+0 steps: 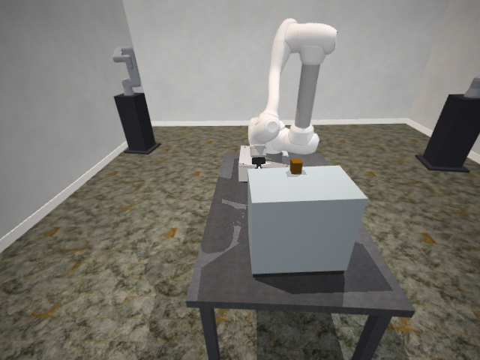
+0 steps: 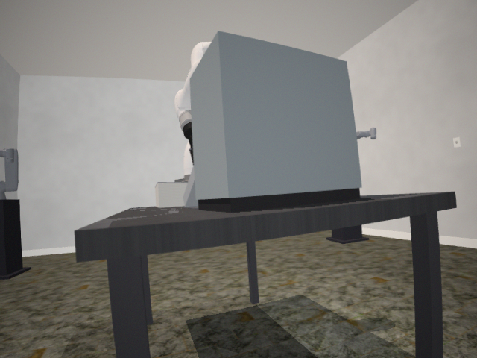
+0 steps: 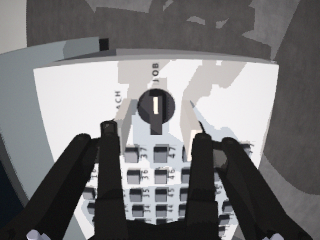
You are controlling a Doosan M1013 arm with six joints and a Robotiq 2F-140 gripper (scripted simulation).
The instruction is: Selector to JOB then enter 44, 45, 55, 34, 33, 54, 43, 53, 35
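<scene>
Right now the black selector knob is 20 mm below my hand and 10 mm ahead of it. The rest, counted from my hand: white keypad panel 120 mm to the left, 70 mm below, 10 mm ahead; then key 150 mm to the left, 50 mm below, 50 mm behind.
</scene>
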